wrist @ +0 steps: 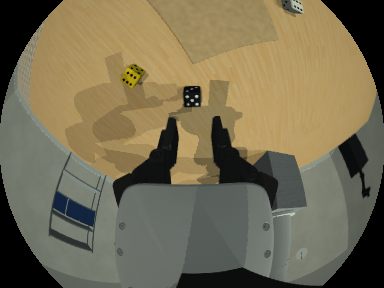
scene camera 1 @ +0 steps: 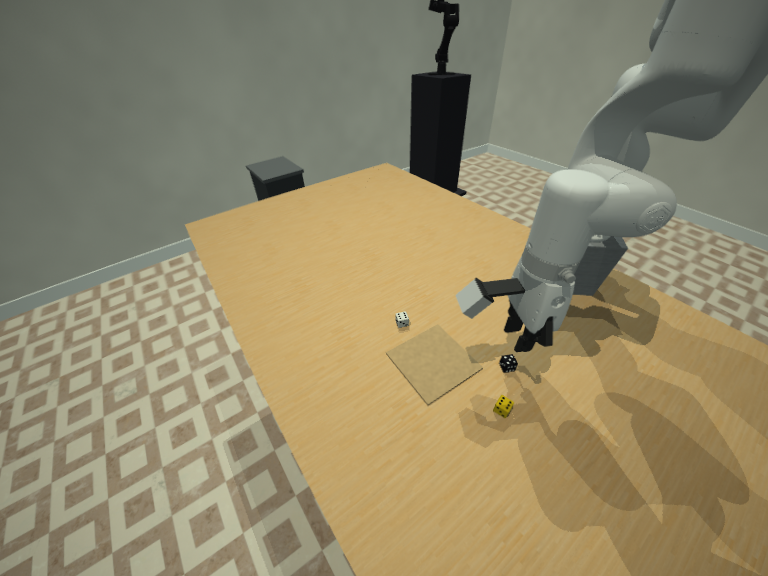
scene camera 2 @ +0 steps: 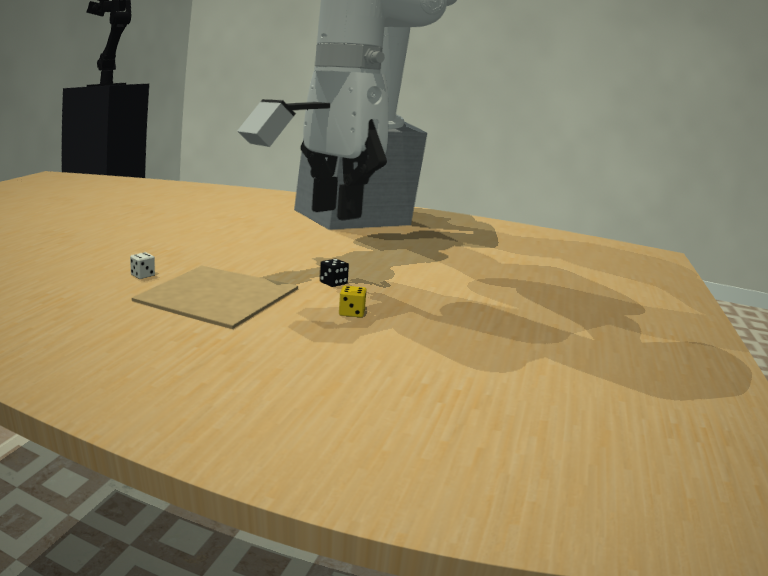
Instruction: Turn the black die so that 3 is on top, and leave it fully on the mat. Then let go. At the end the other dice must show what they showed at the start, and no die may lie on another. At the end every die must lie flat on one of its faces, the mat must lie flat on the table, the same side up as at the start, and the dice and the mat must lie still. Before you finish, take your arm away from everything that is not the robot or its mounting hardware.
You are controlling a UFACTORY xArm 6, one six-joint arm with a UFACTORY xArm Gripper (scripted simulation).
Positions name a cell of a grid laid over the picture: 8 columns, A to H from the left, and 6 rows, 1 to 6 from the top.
I see my gripper (scene camera 2: D3), a yellow die (scene camera 2: D4) and a mat (scene camera 2: C4).
The mat shows as well in scene camera 1 (scene camera 1: E4). My gripper is seen too in the wrist view (wrist: E3) and in scene camera 1 (scene camera 1: F4).
